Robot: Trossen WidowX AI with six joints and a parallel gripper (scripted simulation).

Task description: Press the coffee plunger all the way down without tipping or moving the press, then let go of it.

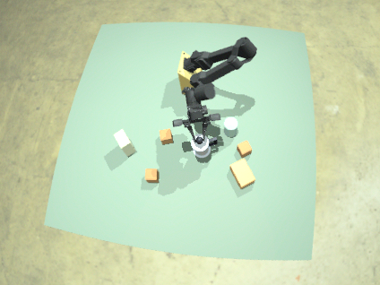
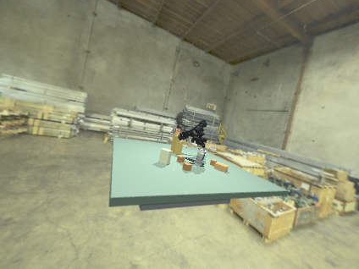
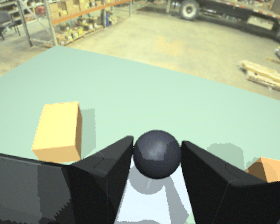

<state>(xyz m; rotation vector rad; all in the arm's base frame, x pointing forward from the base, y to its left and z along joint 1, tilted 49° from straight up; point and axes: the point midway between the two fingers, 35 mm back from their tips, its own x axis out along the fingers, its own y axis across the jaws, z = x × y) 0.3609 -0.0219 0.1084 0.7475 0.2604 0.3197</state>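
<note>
Right now the coffee press is 90 mm below my gripper tip, 30 mm behind it and 10 mm to the left of it. From my gripper tip the other things lie so: white box (350 mm to the right, 130 mm below, 40 mm behind).
</note>
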